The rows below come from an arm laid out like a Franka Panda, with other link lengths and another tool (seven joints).
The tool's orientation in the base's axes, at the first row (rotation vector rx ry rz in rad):
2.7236 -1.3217 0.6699
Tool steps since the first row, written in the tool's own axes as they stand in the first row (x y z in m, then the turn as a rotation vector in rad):
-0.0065 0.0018 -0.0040 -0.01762 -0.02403 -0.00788
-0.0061 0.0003 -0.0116 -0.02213 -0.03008 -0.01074
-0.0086 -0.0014 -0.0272 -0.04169 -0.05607 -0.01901
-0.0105 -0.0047 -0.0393 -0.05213 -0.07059 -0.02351
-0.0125 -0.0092 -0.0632 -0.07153 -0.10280 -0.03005
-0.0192 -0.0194 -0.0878 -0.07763 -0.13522 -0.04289
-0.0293 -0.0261 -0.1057 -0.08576 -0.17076 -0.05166
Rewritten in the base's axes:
-0.0063 0.0045 0.0008 0.00577 0.03005 0.00370
-0.0077 0.0069 0.0080 0.00687 0.03786 0.00540
-0.0135 0.0132 0.0214 0.01293 0.07068 0.00898
-0.0164 0.0194 0.0321 0.01663 0.08862 0.01106
-0.0227 0.0290 0.0537 0.02812 0.12490 0.01406
-0.0275 0.0459 0.0748 0.04471 0.15285 0.02807
-0.0344 0.0615 0.0880 0.06404 0.18340 0.03805

